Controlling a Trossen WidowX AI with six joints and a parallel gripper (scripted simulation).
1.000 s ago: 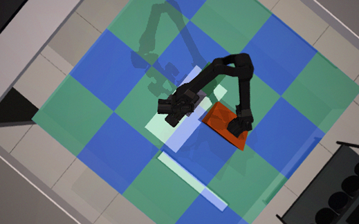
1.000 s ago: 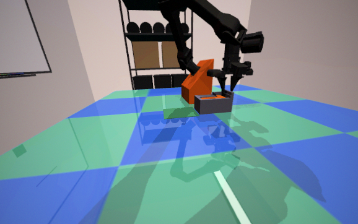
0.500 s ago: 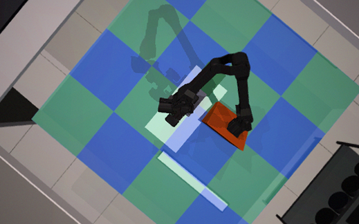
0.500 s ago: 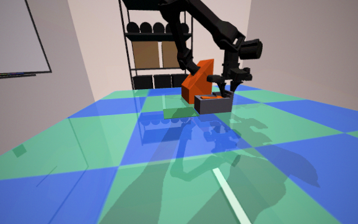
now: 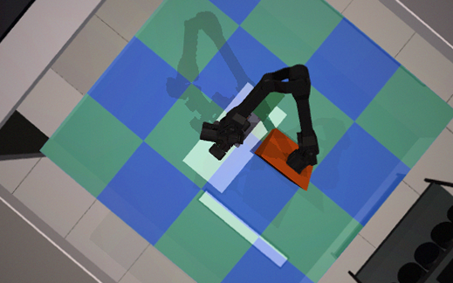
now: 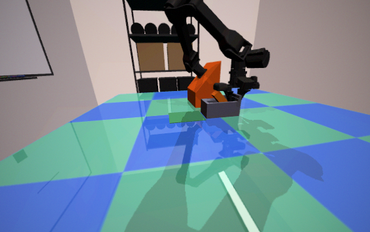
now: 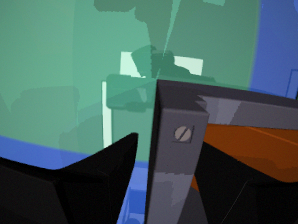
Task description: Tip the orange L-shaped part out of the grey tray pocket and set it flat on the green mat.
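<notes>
The orange L-shaped part is 50 mm to the right of my gripper tip, 10 mm behind it and 10 mm above it. From my gripper tip the other things lie so: green mat (220 mm to the right, 50 mm below, 10 mm behind).
</notes>
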